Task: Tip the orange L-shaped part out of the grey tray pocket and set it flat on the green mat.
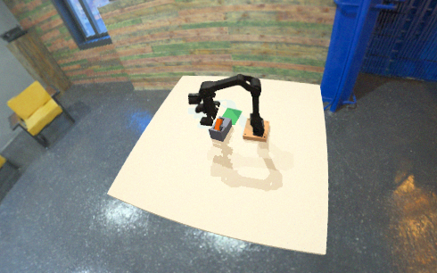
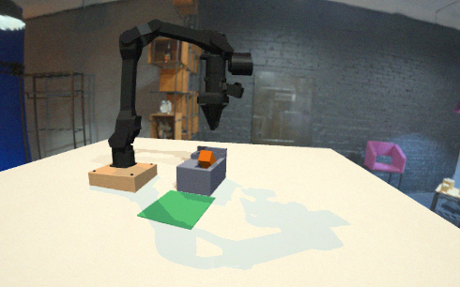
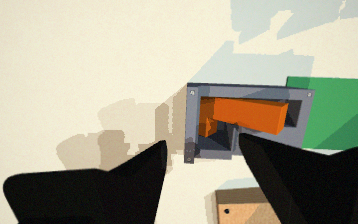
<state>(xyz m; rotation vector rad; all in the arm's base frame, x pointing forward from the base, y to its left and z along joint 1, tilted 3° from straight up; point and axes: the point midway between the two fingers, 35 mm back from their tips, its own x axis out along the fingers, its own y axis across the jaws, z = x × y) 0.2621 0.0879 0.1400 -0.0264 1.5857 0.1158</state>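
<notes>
Now: the orange L-shaped part 100 mm below my gripper tip, 40 mm to the right of it and 10 mm behind it. Round my gripper tip: green mat: 220 mm to the right, 160 mm below, 20 mm behind.
</notes>
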